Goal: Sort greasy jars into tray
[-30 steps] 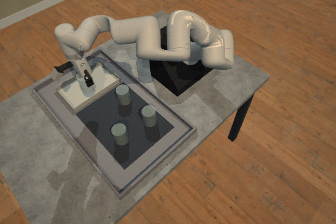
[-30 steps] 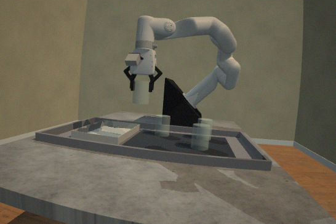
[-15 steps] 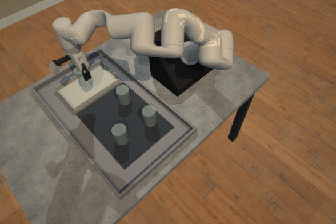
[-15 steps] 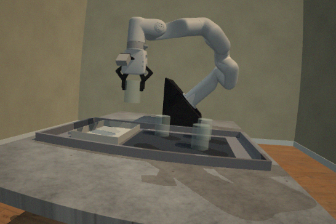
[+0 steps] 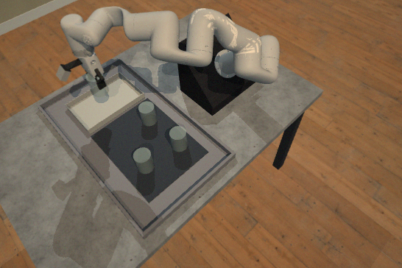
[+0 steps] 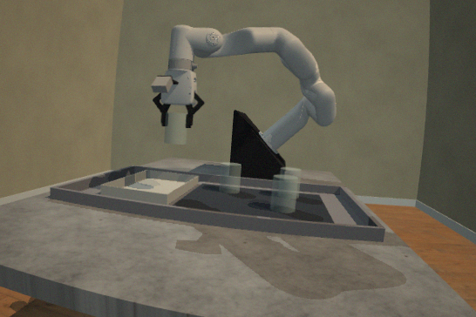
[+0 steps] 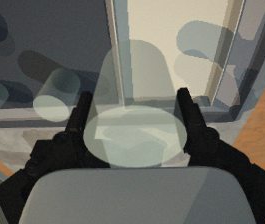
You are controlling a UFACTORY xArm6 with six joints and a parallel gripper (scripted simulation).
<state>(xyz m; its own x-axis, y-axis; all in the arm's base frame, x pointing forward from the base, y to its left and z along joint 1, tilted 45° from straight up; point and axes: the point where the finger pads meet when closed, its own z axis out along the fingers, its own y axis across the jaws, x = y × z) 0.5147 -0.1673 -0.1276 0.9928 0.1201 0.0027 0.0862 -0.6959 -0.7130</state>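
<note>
My hand is 210 mm above the cream tray, 70 mm to the left of it and 10 mm past it. From my hand the other things lie so: dark mat: 250 mm to the left, 210 mm below, 40 mm behind.
</note>
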